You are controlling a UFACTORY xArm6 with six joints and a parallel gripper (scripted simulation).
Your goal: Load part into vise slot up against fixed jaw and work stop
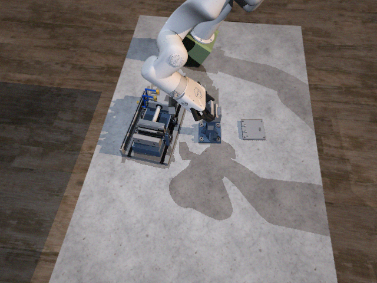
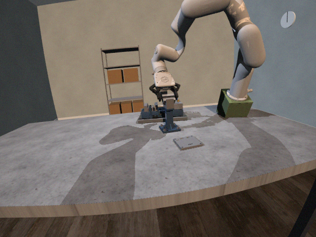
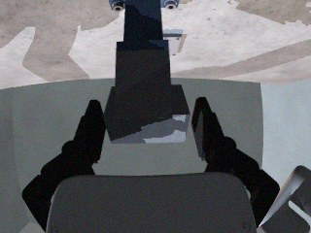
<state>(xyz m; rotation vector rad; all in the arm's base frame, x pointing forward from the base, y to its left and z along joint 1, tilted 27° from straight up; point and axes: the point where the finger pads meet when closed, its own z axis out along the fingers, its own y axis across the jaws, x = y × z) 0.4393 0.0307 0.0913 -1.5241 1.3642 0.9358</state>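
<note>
The part is 10 mm to the left of my hand. The rest, counted from my hand: air cylinder rod: 210 mm to the right, 90 mm below, 10 mm behind; air cylinder: 200 mm to the right, 90 mm below, 90 mm behind; blue vise body: 210 mm to the right, 120 mm below.
</note>
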